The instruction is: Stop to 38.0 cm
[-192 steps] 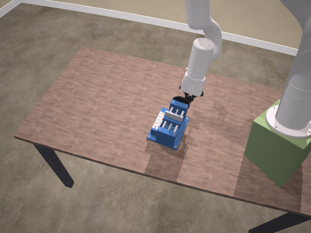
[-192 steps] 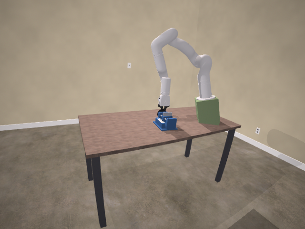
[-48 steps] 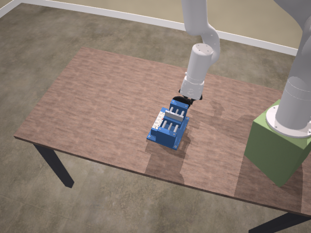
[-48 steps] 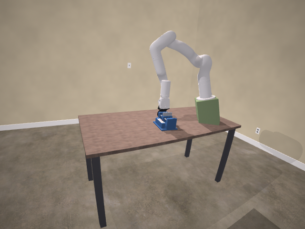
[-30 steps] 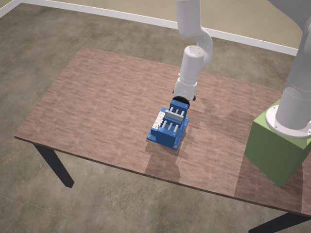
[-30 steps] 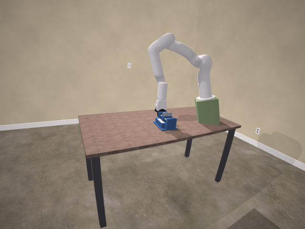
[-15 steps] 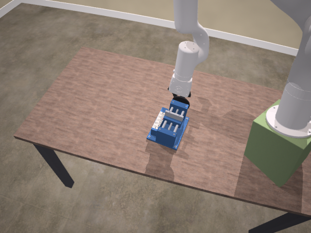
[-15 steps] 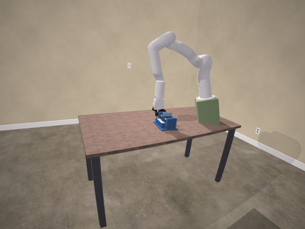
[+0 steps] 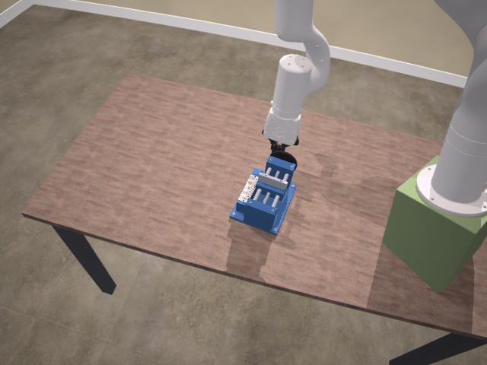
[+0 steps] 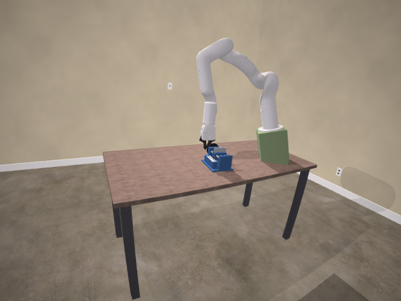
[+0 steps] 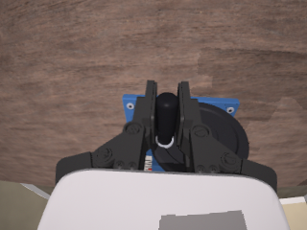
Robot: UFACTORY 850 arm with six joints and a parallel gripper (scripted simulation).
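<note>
Right now my hand is 2 cm to the right of the black handwheel and 1 cm past it. The rest, counted from my hand: grey stop block (15 cm to the left, 1 cm behind).
</note>
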